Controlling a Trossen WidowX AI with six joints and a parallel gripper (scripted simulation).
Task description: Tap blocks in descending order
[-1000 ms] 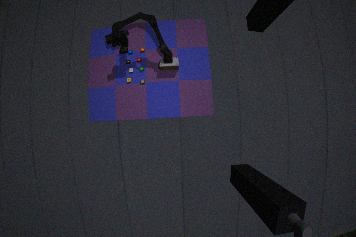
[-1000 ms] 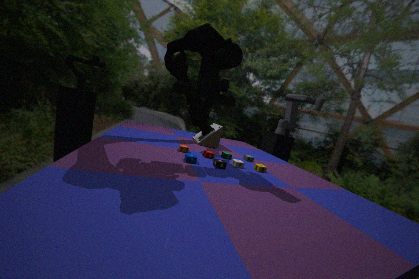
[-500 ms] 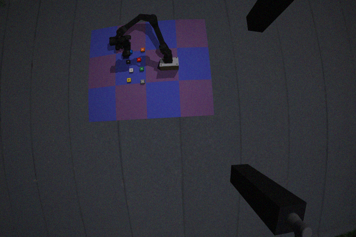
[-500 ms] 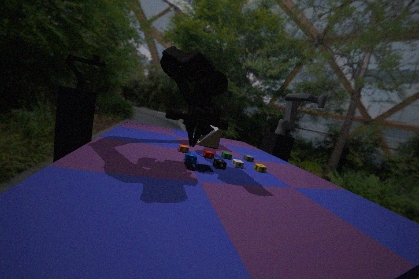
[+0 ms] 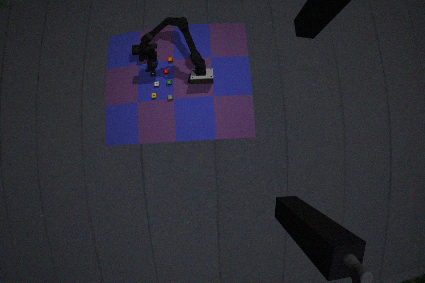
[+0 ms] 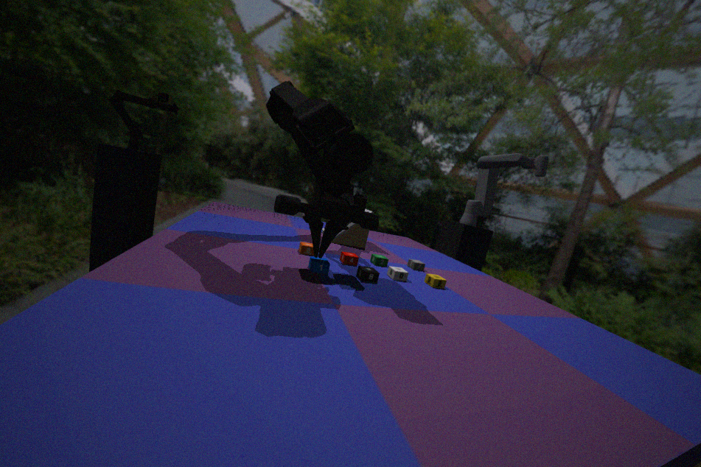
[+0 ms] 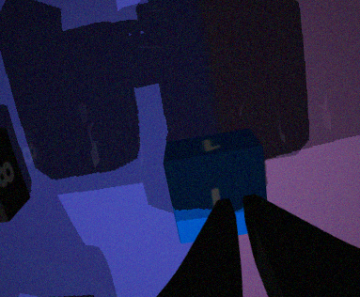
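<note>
My gripper tip is 1 cm to the right of the blue block and 1 cm above it. Also, from my gripper tip: black block: 10 cm to the left, 1 cm below, 1 cm ahead; red block: 9 cm to the left, 8 cm behind, 1 cm below; orange block: 11 cm behind, 1 cm to the right, 1 cm below.
</note>
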